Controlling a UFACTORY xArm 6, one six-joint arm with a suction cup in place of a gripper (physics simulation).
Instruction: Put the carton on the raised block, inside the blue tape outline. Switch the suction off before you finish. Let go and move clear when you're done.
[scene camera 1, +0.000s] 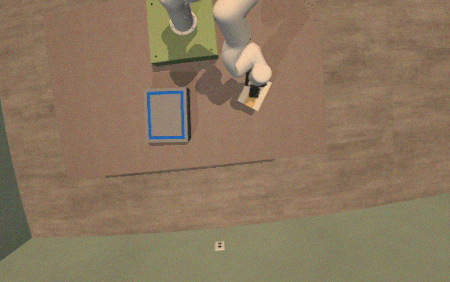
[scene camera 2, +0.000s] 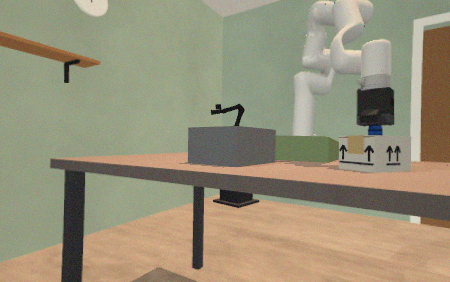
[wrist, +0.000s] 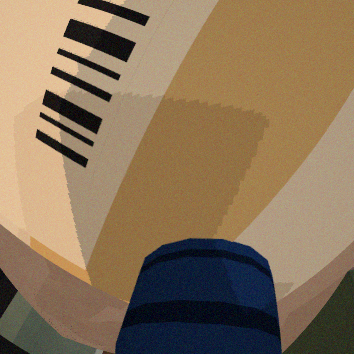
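Seen in the pictures: hand, tool point: (wrist: 206, 248); arm's base, link origin: (scene camera 1: 183, 22) (scene camera 2: 302, 139).
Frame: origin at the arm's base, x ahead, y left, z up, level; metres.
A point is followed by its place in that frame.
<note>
The white carton (scene camera 1: 262, 97) @(x 0.321, y 0.393, z 0.007 m) (scene camera 2: 375, 154) @(x 0.384, y 0.378, z -0.042 m) (wrist: 210, 150), with tan tape, a barcode and black arrows, stands upright on the table, right of the raised block and turned at an angle to it. My blue suction cup (scene camera 2: 375, 130) (wrist: 197, 290) is pressed down on the carton's top, with its bellows squashed, and looks shut on it. In scene camera 1 the black tool hides the cup. The grey raised block (scene camera 1: 166, 116) @(x 0.441, y -0.044, z 0.031 m) (scene camera 2: 215, 147) @(x 0.559, y -0.016, z -0.033 m) bears nothing inside its blue tape outline (scene camera 1: 166, 137) @(x 0.539, y -0.039, z 0.031 m).
The green base plate (scene camera 1: 159, 45) @(x 0.115, y -0.102, z 0.010 m) (scene camera 2: 307, 148) @(x 0.157, y 0.096, z -0.037 m) of the arm lies behind the block. A black jointed stand (scene camera 2: 240, 117) shows behind the block in scene camera 2. The table's front edge (scene camera 2: 250, 182) @(x 0.680, y 0.209, z -0.102 m) runs past the block and the carton.
</note>
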